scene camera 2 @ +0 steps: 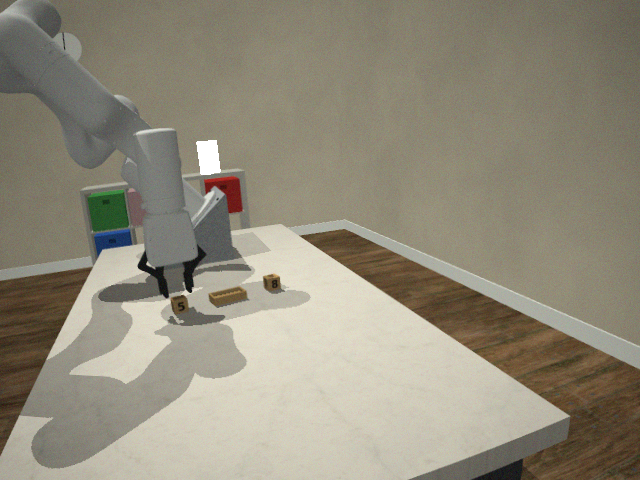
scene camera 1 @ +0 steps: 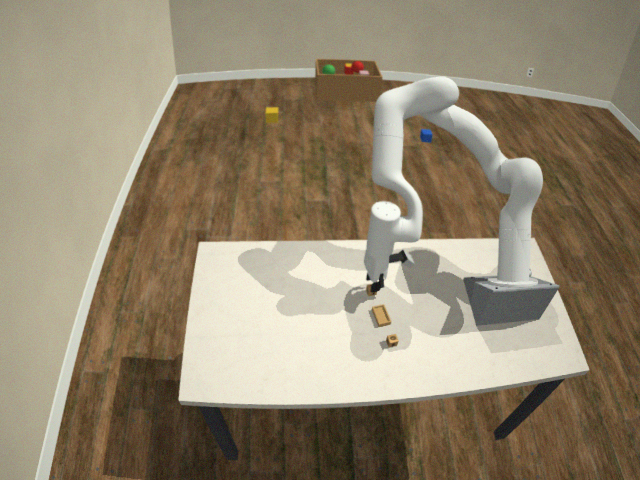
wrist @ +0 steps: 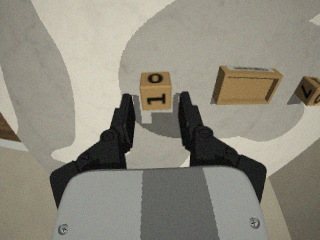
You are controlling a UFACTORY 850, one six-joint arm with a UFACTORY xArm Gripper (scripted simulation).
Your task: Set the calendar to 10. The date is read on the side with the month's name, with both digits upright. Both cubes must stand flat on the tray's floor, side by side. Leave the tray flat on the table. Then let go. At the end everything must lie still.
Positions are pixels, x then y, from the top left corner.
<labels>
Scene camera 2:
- my gripper: 177, 293
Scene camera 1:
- my gripper: 372, 285
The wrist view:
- my gripper: 156, 104
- wooden tray: 233, 81
</labels>
